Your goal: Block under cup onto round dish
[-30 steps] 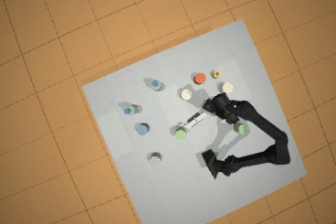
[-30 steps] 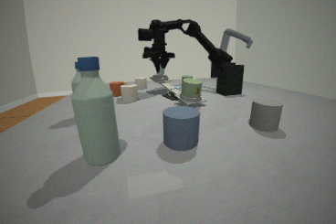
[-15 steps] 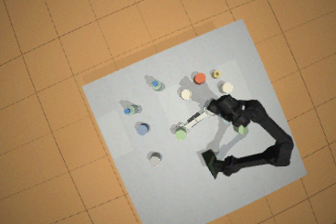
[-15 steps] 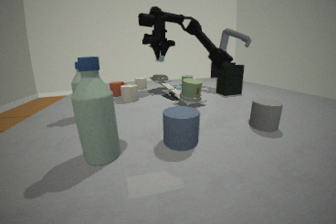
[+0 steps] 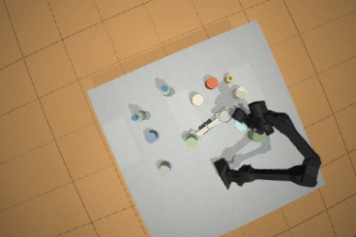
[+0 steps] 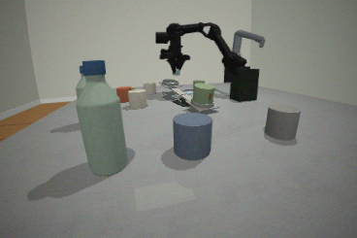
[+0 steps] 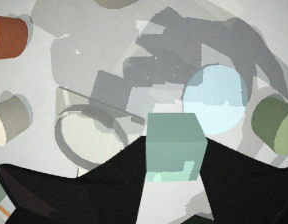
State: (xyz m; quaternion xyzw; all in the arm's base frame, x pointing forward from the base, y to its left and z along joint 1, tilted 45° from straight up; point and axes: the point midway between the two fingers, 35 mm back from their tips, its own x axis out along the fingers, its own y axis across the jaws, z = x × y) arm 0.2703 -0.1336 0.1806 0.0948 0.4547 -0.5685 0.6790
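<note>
Now: gripper tip 70 mm past the pale blue round dish, 40 mm to the left of it and 120 mm above it. The rest, counted from my gripper tip: white balance (40 mm ahead, 190 mm to the left, 100 mm below); then orange cylinder (260 mm ahead, 20 mm to the left, 80 mm below); then teal block (10 mm above).
</note>
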